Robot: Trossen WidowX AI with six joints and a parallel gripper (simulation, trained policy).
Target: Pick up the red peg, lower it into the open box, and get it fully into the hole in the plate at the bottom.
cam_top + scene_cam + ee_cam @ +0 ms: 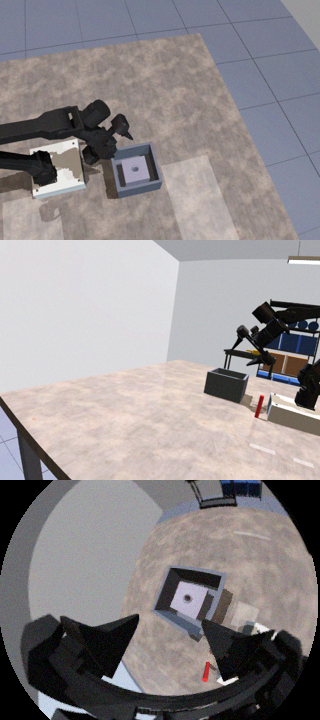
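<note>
The red peg lies 110 mm behind my gripper tip, 140 mm to the left of it and 140 mm below it. Also, from my gripper tip: square plate (30 mm ahead, 40 mm to the right, 130 mm below); grey box (30 mm ahead, 40 mm to the right, 150 mm below).
</note>
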